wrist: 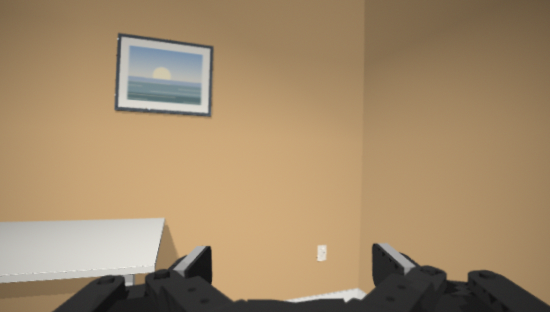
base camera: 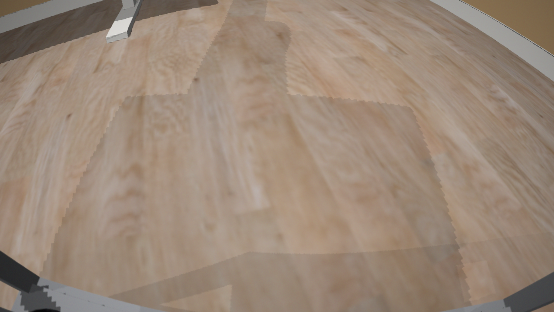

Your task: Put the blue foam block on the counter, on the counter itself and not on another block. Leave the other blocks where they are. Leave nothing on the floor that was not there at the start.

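Frame: origin at the arm's base, x ahead, y left, z up, level; metres.
Seen in the pictures: gripper, fingertip midpoint: [wrist: 291, 263].
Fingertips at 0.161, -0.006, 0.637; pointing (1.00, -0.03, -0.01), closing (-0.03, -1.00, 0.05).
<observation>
A point is followed by its place in that frame, as x, y, z.
My gripper [wrist: 291, 263] {0.161, -0.006, 0.637} is open, its two fingers wide apart at the bottom of the wrist view, with the wall showing between them. The blue foam block and the other blocks do not show in either view. A white flat top [wrist: 80, 247] {1.078, 0.761, 0.323} shows at the lower left of the wrist view, beyond the left finger; I cannot tell whether it is the counter.
A framed picture [wrist: 165, 107] {1.679, 0.677, 0.976} hangs on the tan wall [wrist: 280, 150] {1.964, -0.019, 0.745}, which meets another wall at a corner on the right. A white outlet [wrist: 321, 253] {2.080, -0.340, 0.001} is low on the wall. In the base camera view, a white leg foot [base camera: 120, 31] stands on the wood floor [base camera: 280, 175] {0.397, -0.005, -0.397} at the upper left.
</observation>
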